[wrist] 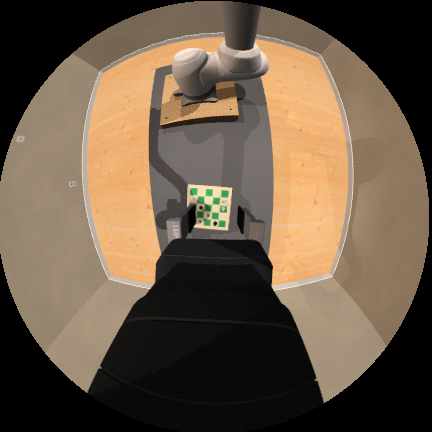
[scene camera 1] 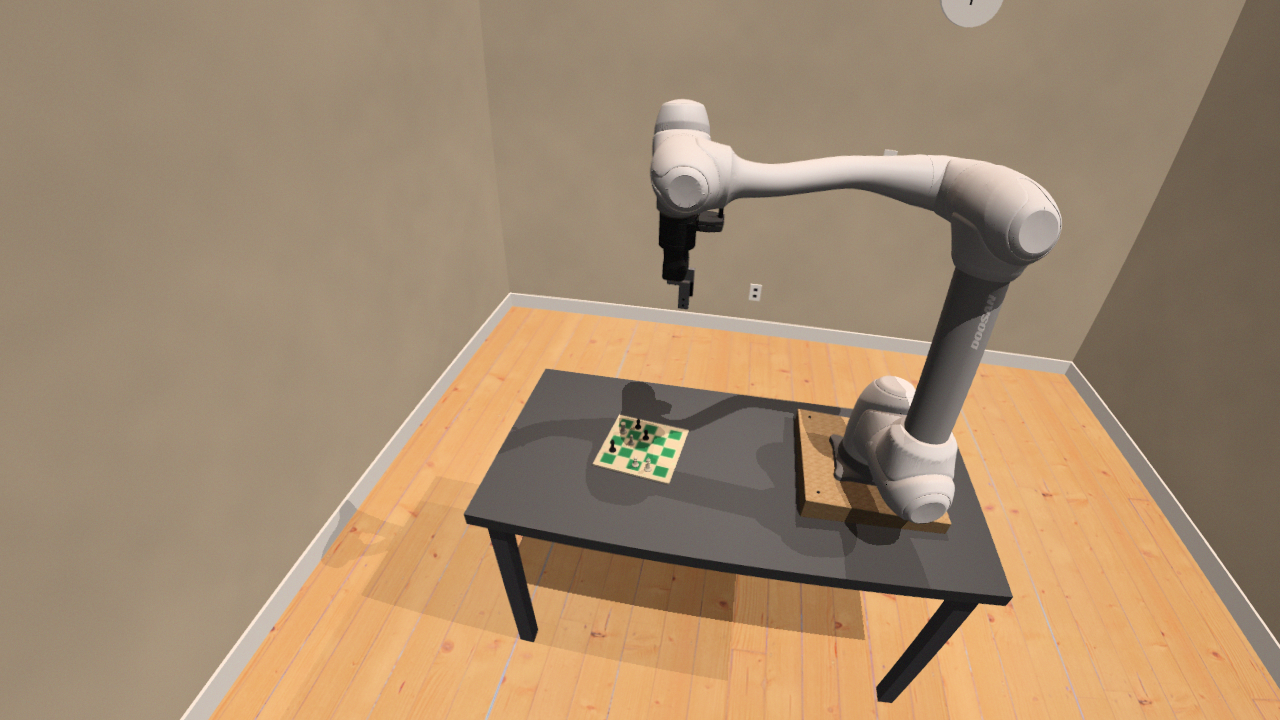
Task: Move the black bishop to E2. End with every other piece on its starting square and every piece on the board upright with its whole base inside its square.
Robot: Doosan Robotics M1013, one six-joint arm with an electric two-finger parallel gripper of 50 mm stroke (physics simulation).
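Frame: origin at the arm's base, x right, y ahead, z up, level; metres.
Where they show: gripper, fingertip midpoint: [wrist: 216, 213] [scene camera 1: 685, 301]; arm's base, origin of the base link: [wrist: 198, 90] [scene camera 1: 862, 463].
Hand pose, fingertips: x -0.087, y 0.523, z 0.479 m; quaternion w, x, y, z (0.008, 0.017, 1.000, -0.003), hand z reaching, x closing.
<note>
Each offset is from my fingertips to the top centre of the thing. Level surfaces: height alone.
The green and cream chess board {dx +0.061, dy +0.097, dz -0.517 m} [scene camera 1: 666, 452] [wrist: 209, 192] lies on the dark table. Three small black pieces stand on it: one {dx +0.027, dy +0.177, dz -0.473 m} [scene camera 1: 612, 445] [wrist: 215, 223], a second {dx +0.097, dy +0.095, dz -0.485 m} [scene camera 1: 645, 436] [wrist: 201, 207], and a third {dx +0.138, dy +0.126, dz -0.485 m} [scene camera 1: 638, 423] near the back edge, apparently hidden by a finger in the wrist view. Which is the bishop is too small to tell. Pale pieces stand there too, two of them {dx -0.015, dy +0.101, dz -0.485 m} [scene camera 1: 634, 462] {dx -0.022, dy +0.065, dz -0.473 m} [scene camera 1: 648, 465] near the front edge. Square labels are not readable. My gripper [scene camera 1: 683, 302] [wrist: 216, 213] is open and empty, high above the board, fingers pointing down.
The dark table {dz -0.523 m} [scene camera 1: 716, 501] [wrist: 210, 155] carries the wooden mounting plate [scene camera 1: 812, 483] [wrist: 200, 113] under the robot's base, to the right of the board in the scene view. The arm arches high over the table between base and gripper.
</note>
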